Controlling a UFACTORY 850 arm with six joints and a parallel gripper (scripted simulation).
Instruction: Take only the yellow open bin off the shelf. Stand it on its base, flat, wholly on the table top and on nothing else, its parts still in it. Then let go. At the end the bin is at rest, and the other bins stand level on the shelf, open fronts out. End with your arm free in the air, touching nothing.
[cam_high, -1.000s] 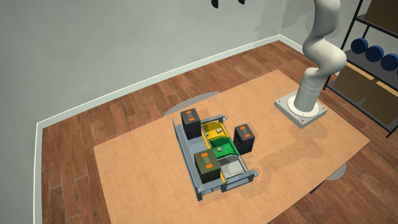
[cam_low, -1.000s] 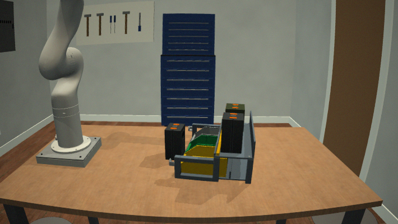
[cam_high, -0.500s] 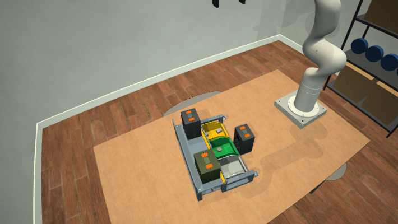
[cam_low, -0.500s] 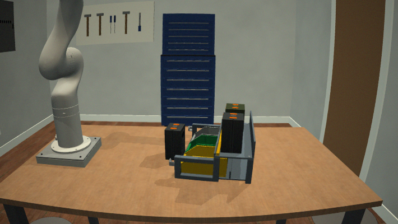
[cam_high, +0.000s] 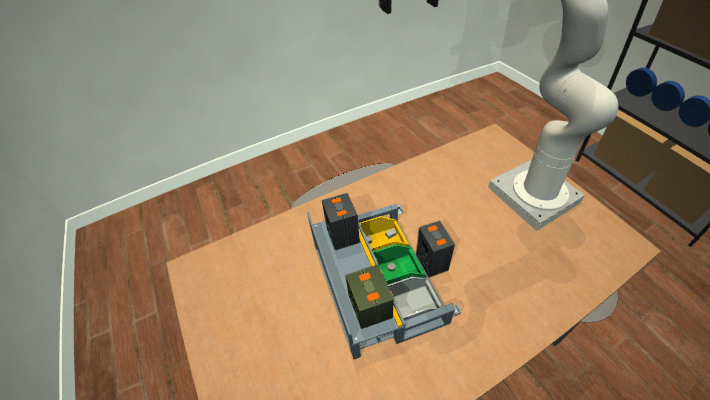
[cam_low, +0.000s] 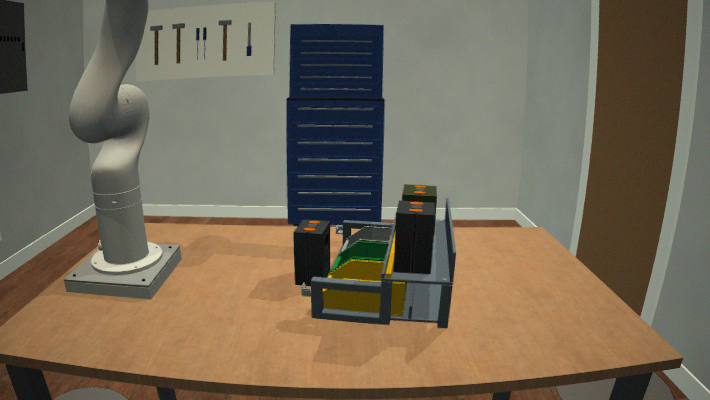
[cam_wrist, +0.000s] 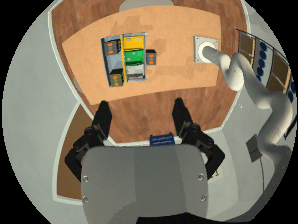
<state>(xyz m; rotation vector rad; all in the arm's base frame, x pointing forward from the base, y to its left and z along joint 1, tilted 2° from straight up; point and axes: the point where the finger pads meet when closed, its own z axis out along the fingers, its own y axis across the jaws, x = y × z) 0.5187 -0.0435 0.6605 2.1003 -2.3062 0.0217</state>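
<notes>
Right now my hand is 80 mm short of the yellow bin, 10 mm to the left of it and 660 mm above it. From my hand the other things lie so: grey bin: 100 mm ahead, 210 mm to the left, 660 mm below; then olive box: 200 mm ahead, 210 mm to the left, 550 mm below; then green bin: 90 mm ahead, 100 mm to the left, 660 mm below.
</notes>
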